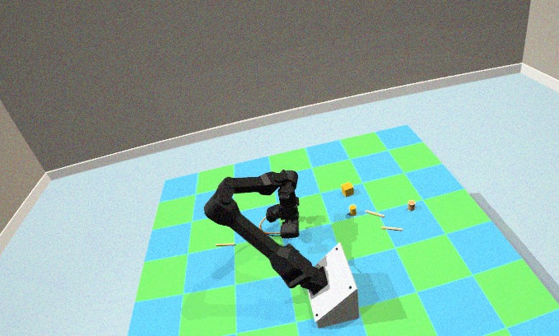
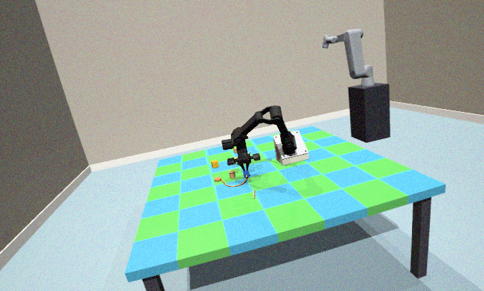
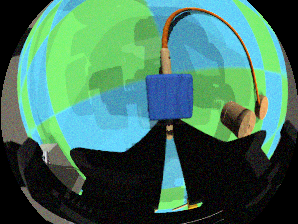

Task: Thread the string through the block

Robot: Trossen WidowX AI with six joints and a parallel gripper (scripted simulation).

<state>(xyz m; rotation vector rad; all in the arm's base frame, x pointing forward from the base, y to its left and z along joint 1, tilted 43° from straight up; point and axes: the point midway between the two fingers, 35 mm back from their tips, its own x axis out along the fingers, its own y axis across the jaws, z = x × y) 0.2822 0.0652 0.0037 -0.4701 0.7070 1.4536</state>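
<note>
Now: the blue block 3 cm to the left of my gripper tip and 1 cm above it. From my gripper tip the other things lie so: thin wooden stick (1 cm ahead, 4 cm to the left, 1 cm above); brown cylinder (8 cm ahead, 1 cm to the right, 1 cm above); round wooden button (17 cm ahead, 2 cm to the right).
</note>
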